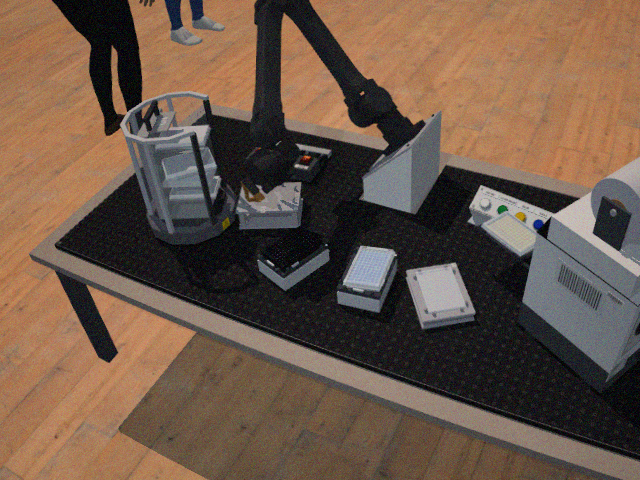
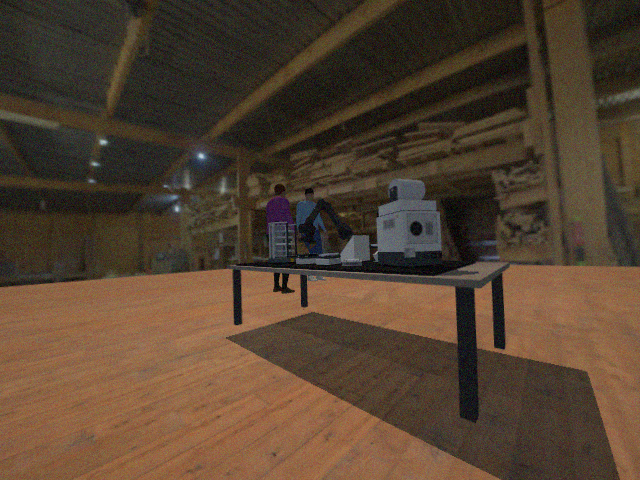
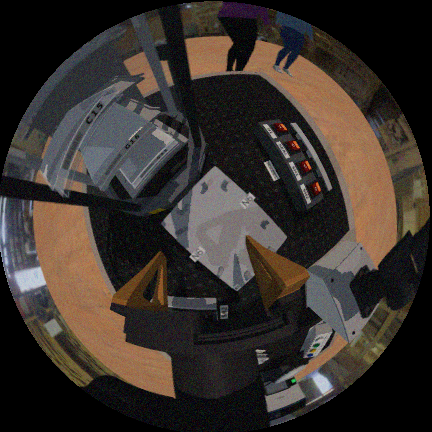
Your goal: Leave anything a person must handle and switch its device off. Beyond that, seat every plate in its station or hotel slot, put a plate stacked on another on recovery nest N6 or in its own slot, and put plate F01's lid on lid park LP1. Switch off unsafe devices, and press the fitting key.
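Pixels of known places: gripper, fingertip midpoint: (image 1: 260, 190) (image 2: 304, 249) (image 3: 202, 247); arm's base, origin of the base link: (image 1: 406, 140) (image 2: 355, 242) (image 3: 364, 291).
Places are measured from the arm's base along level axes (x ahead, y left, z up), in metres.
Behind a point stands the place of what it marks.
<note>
My gripper (image 3: 202, 247) @[z -0.038, x 0.310, y -0.267 m] (image 1: 253, 193) @[z -0.038, x 0.310, y -0.267 m] is open and empty above recovery nest N6 (image 3: 225, 215) @[z -0.085, x 0.271, y -0.292 m] (image 1: 271, 219) @[z -0.139, x 0.300, y -0.254 m], which bears no plate. The plate hotel (image 3: 160, 200) @[z -0.105, x 0.364, y -0.353 m] (image 1: 188, 235) @[z -0.107, x 0.477, y -0.392 m] stands left of it with slots marked C15 and G16. The switch strip (image 3: 287, 170) @[z -0.112, x 0.118, y -0.334 m] (image 1: 310, 167) @[z -0.105, x 0.091, y -0.255 m] has several red rocker switches. A black plate (image 1: 294, 249) @[z -0.077, x 0.429, y -0.093 m] and a pale blue plate (image 1: 370, 266) @[z -0.073, x 0.407, y 0.096 m] sit on separate stations. A pale yellow plate (image 1: 510, 233) @[z -0.021, x 0.222, y 0.361 m] leans tilted by the key panel (image 1: 483, 204) @[z -0.078, x 0.078, y 0.252 m], which has white, green, yellow and blue keys.
A low white station (image 1: 442, 294) @[z -0.111, x 0.383, y 0.264 m] stands right of the blue plate. A white wedge-shaped housing (image 1: 423, 165) @[z -0.050, x 0.023, y 0.062 m] (image 3: 325, 300) @[z -0.069, x 0.103, y -0.020 m] stands by the arm's base. A large white device (image 1: 578, 279) @[z 0.093, x 0.423, y 0.544 m] (image 2: 408, 232) @[z 0.025, x 0.458, y 0.671 m] stands at the right. Two people (image 2: 279, 211) (image 2: 306, 209) stand behind the table.
</note>
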